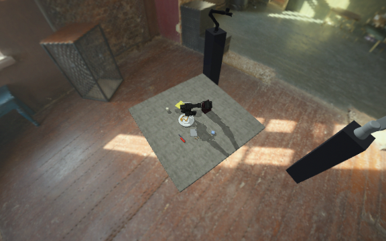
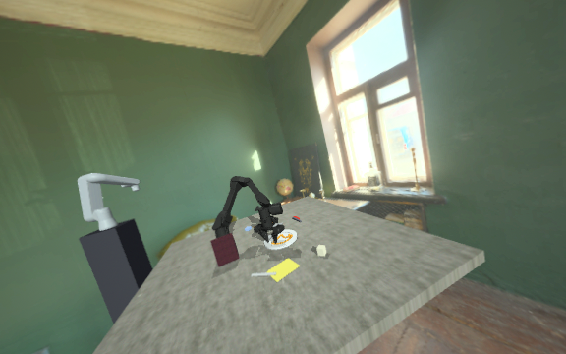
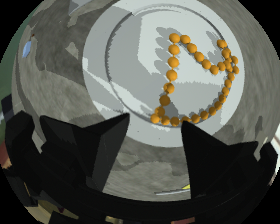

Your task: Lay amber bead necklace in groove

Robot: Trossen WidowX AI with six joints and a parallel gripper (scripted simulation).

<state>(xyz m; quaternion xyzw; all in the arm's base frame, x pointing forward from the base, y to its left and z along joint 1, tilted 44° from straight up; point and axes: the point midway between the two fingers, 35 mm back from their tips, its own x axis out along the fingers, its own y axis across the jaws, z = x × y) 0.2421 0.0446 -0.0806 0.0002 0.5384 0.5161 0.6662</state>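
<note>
My gripper tip is 50 mm short of the board, 30 mm to the right of it and 10 mm above it. Also, from my gripper tip: grey square 240 mm to the left, 60 mm ahead, 20 mm below; white stick 220 mm to the right, 80 mm behind, 10 mm below; yellow card 230 mm to the right, 20 mm below, 10 mm ahead.
</note>
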